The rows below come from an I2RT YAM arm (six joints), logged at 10 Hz.
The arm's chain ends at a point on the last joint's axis. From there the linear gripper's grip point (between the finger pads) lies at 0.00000 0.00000 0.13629 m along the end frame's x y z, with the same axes.
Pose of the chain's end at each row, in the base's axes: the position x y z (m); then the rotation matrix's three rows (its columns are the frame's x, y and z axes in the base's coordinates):
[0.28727 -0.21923 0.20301], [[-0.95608 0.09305 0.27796], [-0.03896 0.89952 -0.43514], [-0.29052 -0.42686 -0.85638]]
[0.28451 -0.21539 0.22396], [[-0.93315 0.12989 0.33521], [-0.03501 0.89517 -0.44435], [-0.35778 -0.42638 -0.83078]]
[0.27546 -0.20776 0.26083], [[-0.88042 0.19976 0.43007], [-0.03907 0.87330 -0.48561], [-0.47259 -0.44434 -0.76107]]
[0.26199 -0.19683 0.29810], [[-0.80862 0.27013 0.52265], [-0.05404 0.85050 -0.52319], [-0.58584 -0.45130 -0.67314]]
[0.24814 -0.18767 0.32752], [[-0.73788 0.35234 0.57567], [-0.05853 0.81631 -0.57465], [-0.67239 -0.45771 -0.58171]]
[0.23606 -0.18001 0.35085], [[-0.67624 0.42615 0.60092], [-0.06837 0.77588 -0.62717], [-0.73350 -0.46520 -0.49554]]
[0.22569 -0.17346 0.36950], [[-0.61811 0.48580 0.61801], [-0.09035 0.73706 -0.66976], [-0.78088 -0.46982 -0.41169]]
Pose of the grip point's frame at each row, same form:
[0.32515 -0.27854 0.08629], [[-0.95608 0.09305 0.27796], [-0.03896 0.89952 -0.43514], [-0.29052 -0.42686 -0.85638]]
[0.33020 -0.27595 0.11073], [[-0.93315 0.12989 0.33521], [-0.03501 0.89517 -0.44435], [-0.35778 -0.42638 -0.83078]]
[0.33407 -0.27394 0.15710], [[-0.88042 0.19976 0.43007], [-0.03907 0.87330 -0.48561], [-0.47259 -0.44434 -0.76107]]
[0.33322 -0.26814 0.20636], [[-0.80862 0.27013 0.52265], [-0.05404 0.85050 -0.52319], [-0.58584 -0.45130 -0.67314]]
[0.32660 -0.26599 0.24824], [[-0.73788 0.35234 0.57567], [-0.05853 0.81631 -0.57465], [-0.67239 -0.45771 -0.58171]]
[0.31796 -0.26549 0.28331], [[-0.67624 0.42615 0.60092], [-0.06837 0.77588 -0.62717], [-0.73350 -0.46520 -0.49554]]
[0.30992 -0.26474 0.31339], [[-0.61811 0.48580 0.61801], [-0.09035 0.73706 -0.66976], [-0.78088 -0.46982 -0.41169]]

